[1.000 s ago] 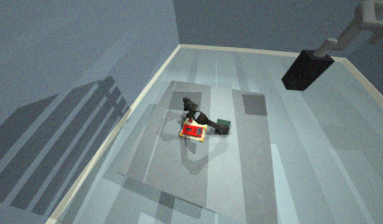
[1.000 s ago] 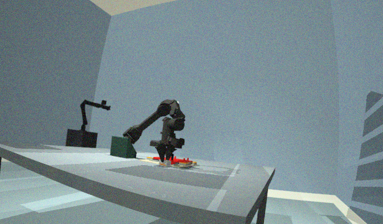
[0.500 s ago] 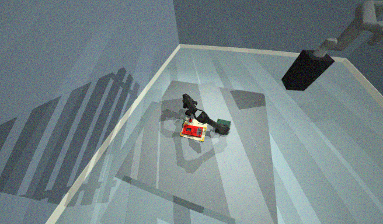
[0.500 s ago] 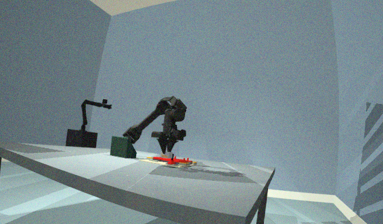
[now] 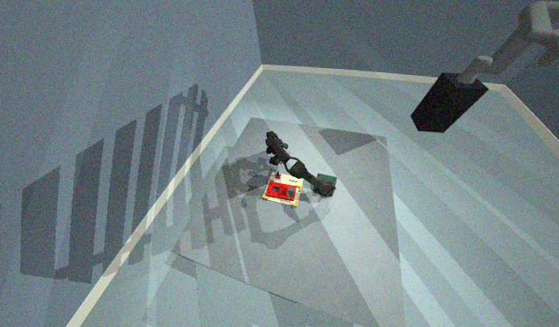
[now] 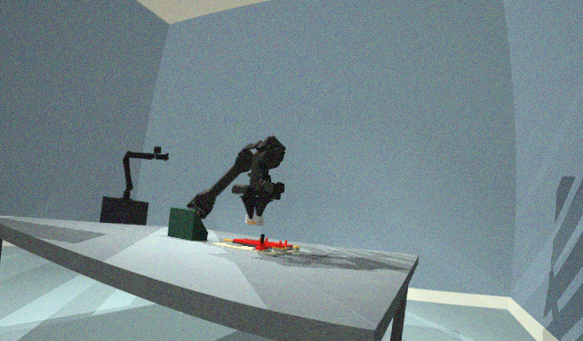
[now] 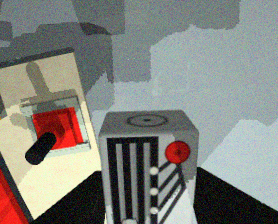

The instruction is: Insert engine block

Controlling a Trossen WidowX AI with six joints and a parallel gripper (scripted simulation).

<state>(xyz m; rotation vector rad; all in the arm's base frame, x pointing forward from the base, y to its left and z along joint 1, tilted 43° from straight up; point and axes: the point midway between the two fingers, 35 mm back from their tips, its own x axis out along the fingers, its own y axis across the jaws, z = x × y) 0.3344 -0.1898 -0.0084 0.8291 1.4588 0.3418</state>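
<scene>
My gripper tip is now 8 cm above the small dark post and 7 cm to the right of it. The rest, counted from my gripper tip: grey engine block (1 cm below).
</scene>
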